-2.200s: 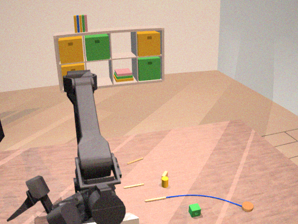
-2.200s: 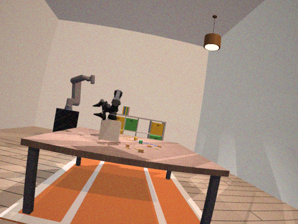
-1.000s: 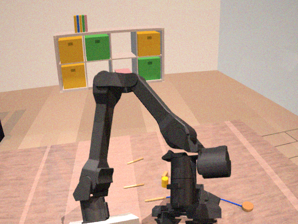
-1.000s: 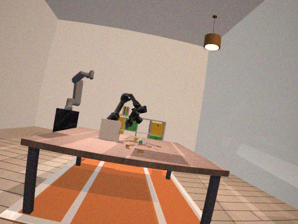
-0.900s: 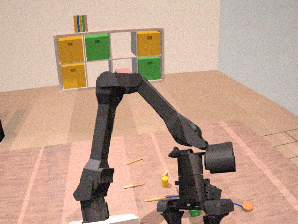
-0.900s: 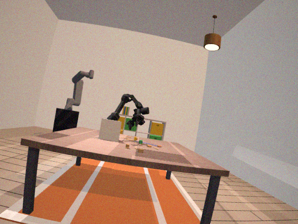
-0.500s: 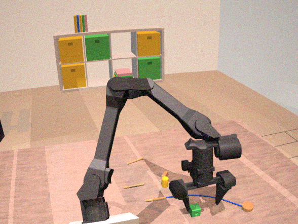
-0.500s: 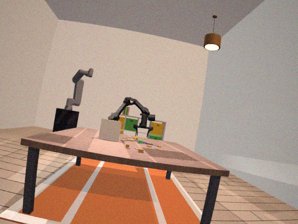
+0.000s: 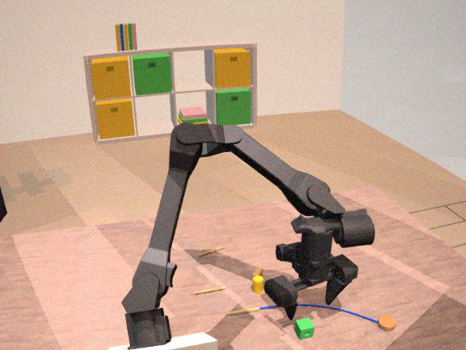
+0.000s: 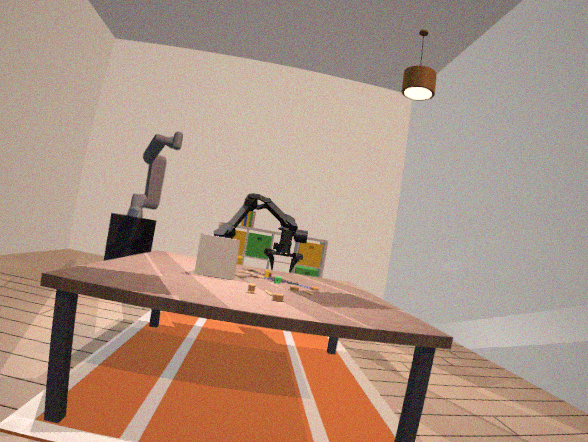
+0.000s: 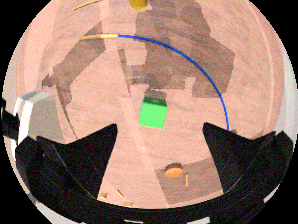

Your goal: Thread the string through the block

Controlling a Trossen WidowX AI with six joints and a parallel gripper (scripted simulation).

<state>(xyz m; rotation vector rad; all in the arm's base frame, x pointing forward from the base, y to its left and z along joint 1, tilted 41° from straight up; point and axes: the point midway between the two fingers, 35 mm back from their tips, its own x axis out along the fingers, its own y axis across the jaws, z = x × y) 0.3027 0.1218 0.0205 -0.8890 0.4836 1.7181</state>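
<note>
My gripper tip is 4 cm above the green block and 1 cm past it. From my gripper tip the other things lie so: orange disc: 13 cm to the right, 8 cm ahead, 5 cm below; thin wooden stick: 11 cm behind, 8 cm to the left, 6 cm below; yellow cylinder: 15 cm to the left, 8 cm behind, 4 cm below.
</note>
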